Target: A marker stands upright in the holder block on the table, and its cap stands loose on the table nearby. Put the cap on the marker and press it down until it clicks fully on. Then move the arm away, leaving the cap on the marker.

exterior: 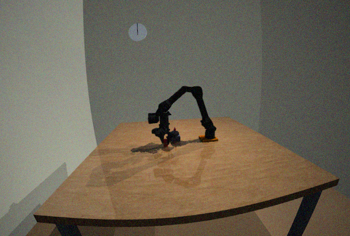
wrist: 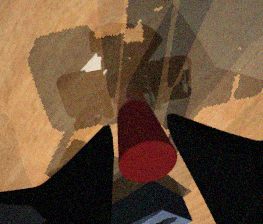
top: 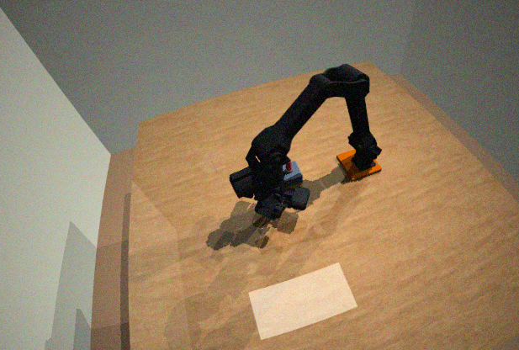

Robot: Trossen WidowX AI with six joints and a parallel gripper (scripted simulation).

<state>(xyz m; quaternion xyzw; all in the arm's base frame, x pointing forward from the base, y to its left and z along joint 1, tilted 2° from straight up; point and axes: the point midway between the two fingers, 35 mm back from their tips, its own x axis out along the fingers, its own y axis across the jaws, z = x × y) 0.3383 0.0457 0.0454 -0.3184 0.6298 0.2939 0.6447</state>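
Right now the red marker cap is 10 mm above my gripper tip.
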